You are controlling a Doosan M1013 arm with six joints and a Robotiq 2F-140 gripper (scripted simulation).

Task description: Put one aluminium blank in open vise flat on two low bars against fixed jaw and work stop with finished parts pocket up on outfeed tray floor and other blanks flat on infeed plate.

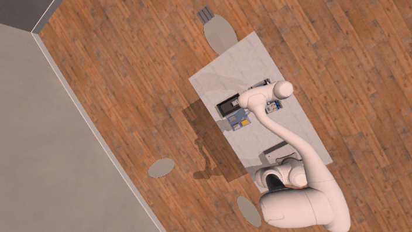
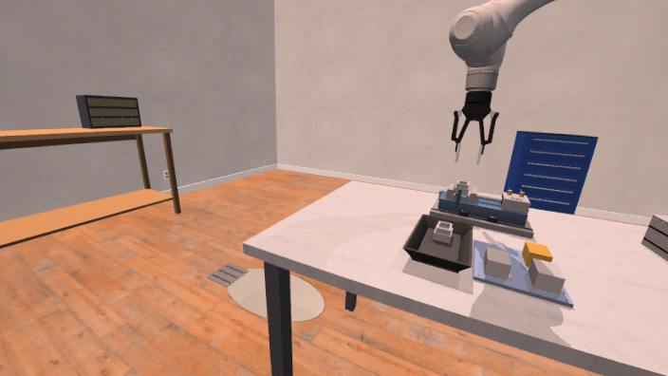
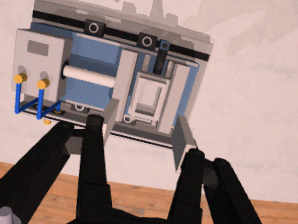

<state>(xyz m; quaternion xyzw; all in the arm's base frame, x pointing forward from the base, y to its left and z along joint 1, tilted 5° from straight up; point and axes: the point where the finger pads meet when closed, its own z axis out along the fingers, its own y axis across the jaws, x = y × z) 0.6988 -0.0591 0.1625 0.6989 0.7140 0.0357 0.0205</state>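
Now: hand 14 cm above the fixed jaw and 3 cm short of it. Also, from my hand: moving jaw 14 cm below, 4 cm behind; then dark work stop rod 12 cm below, 5 cm to the left; then piston rod 14 cm below, 9 cm behind.
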